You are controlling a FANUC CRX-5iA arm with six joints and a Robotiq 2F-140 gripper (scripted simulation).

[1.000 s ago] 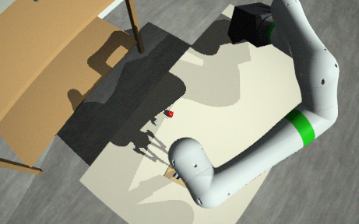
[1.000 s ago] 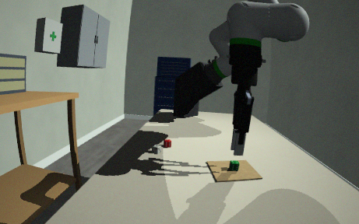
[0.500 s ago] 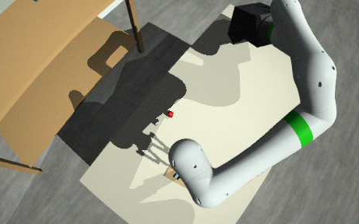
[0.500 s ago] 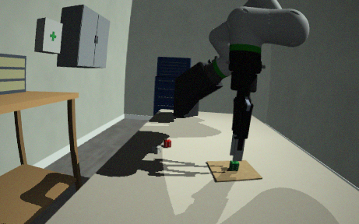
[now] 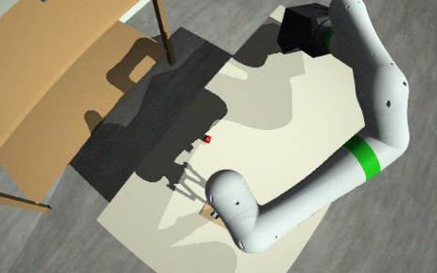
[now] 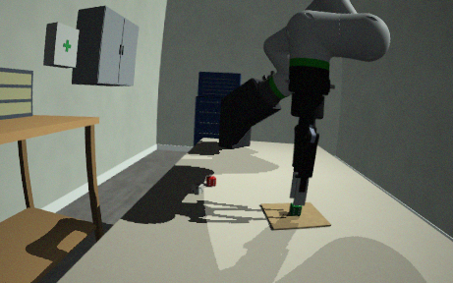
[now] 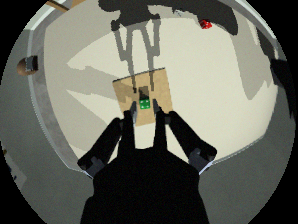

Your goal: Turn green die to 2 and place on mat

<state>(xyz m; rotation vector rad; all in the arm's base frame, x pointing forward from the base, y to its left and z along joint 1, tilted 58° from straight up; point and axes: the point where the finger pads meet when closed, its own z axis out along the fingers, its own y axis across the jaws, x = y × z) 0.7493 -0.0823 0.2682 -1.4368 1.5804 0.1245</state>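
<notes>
Right now my hand is 5 cm above the green die. Round my hand: red die 25 cm to the right, 15 cm behind, 6 cm below; mat 7 cm below; grey die 27 cm to the right, 7 cm behind, 6 cm below.
</notes>
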